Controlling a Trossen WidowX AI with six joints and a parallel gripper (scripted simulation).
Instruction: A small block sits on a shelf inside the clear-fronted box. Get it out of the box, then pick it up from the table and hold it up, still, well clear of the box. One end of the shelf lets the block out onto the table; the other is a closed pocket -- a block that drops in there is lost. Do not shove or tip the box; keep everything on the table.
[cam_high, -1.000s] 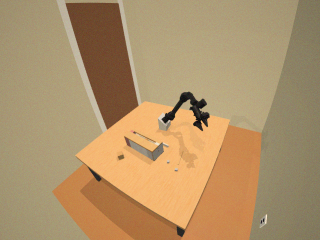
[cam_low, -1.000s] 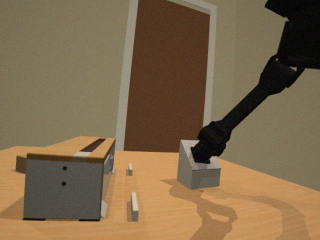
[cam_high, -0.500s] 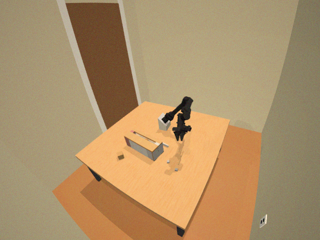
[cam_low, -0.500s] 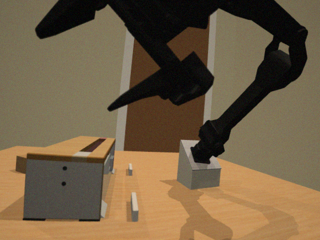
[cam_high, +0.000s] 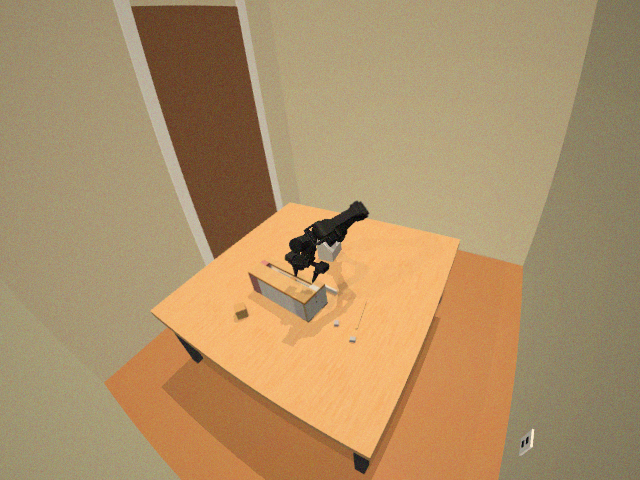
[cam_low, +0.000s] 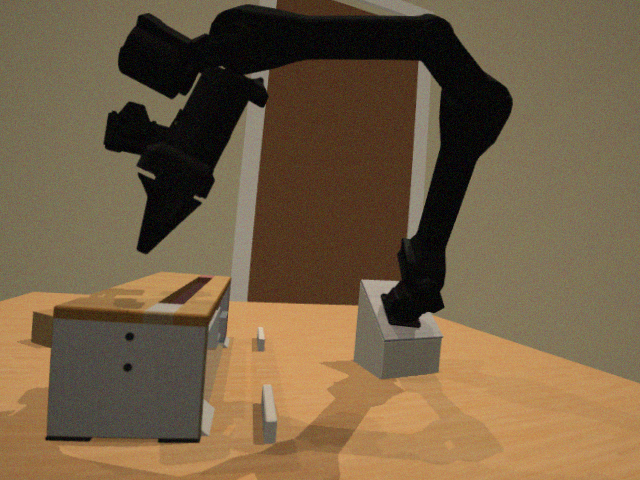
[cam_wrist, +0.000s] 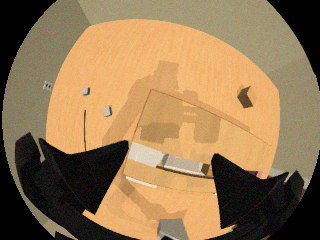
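My gripper tip is now 14 cm to the left of the box, 13 cm above it and 6 cm past it. Round my gripper tip: thin stick 23 cm to the left, 19 cm below, 7 cm behind; then brown block 28 cm to the right, 18 cm ahead, 16 cm below; then tan block 12 cm to the right, 10 cm below, 5 cm behind.
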